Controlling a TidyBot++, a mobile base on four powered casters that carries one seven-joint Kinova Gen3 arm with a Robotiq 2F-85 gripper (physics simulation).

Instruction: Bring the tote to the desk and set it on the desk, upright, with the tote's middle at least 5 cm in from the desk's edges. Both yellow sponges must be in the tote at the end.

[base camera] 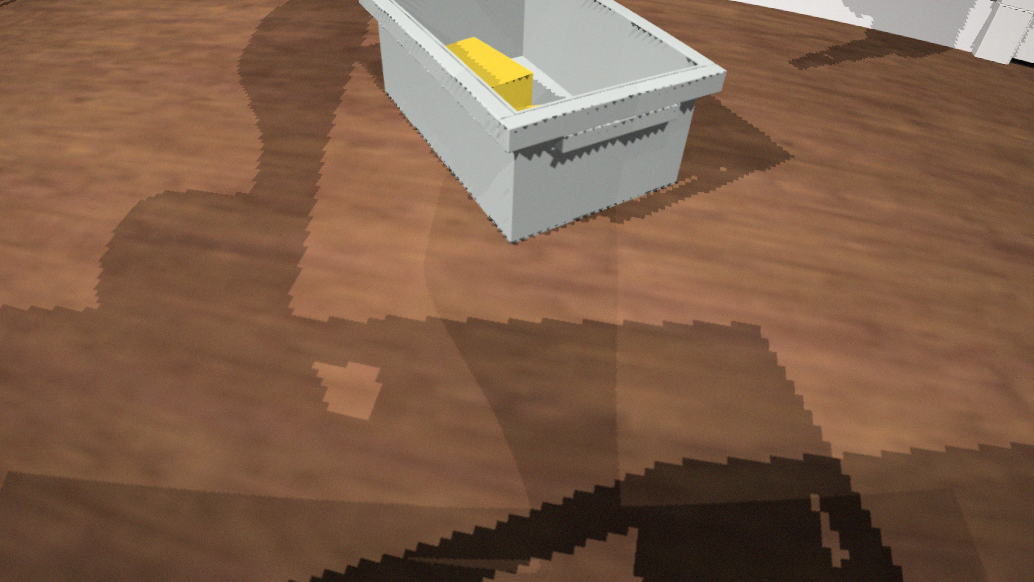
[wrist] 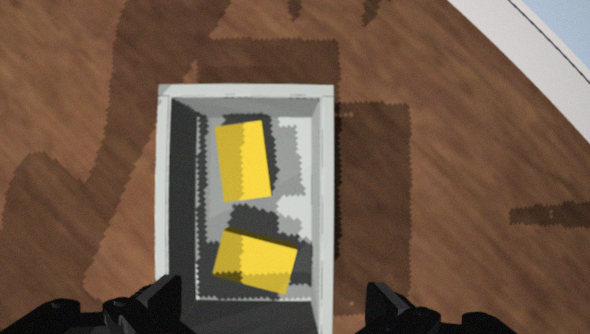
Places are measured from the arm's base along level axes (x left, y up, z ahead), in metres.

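Pixels of known places: gripper, fingertip midpoint: (wrist: 274, 300).
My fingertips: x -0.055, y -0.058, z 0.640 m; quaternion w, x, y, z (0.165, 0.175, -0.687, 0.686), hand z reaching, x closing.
Observation:
Behind a point stands the place of what it marks.
The light grey tote (base camera: 596, 177) @(x -0.073, y -0.357, z 0.510 m) (wrist: 245, 90) @(x 0.058, y -0.276, z 0.755 m) stands upright on the wooden floor. Two yellow sponges lie inside it in the wrist view: one sponge (wrist: 244, 161) @(x 0.027, y -0.348, z 0.686 m) towards the far end, the other sponge (wrist: 256, 262) @(x -0.053, y -0.348, z 0.580 m) turned more crosswise at the near end. In the base view a yellow sponge (base camera: 495, 63) @(x 0.011, y -0.348, z 0.683 m) shows over the tote's side wall. My gripper (wrist: 274, 300) @(x -0.055, y -0.058, z 0.640 m) is wide open and empty, over the tote's near end. Its left finger overlaps the left rim in the picture, and its right finger appears beyond the right rim. The near rim is out of view. The desk does not show.
A white baseboard (wrist: 530, 57) @(x -0.262, y -0.360, z 1.045 m) (base camera: 897, 32) @(x -0.601, y -0.393, z 0.973 m) runs along the foot of a blue wall (wrist: 567, 25) @(x -0.254, y -0.282, z 1.060 m), at the upper right of the wrist view. Dark shadows fall across the wooden floor (base camera: 832, 253) @(x -0.282, y -0.396, z 0.472 m) (wrist: 465, 240) @(x -0.318, y -0.396, z 0.751 m) around the tote.

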